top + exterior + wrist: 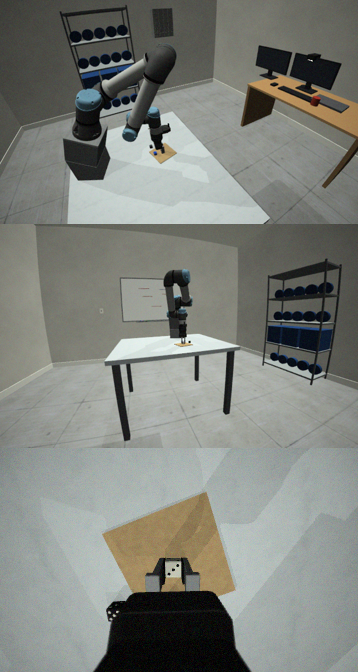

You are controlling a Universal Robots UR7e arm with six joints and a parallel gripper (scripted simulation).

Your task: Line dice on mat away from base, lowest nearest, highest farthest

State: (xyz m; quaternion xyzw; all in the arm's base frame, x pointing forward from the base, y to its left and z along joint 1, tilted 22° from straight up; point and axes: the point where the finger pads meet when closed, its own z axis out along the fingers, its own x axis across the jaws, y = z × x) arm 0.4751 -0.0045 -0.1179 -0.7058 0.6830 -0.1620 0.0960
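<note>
My gripper is now 1 cm above the white die. The rest, counted from my hand: tan mat 3 cm below; black die 7 cm behind, 8 cm to the left, 2 cm below; blue die 5 cm behind, 1 cm below.
</note>
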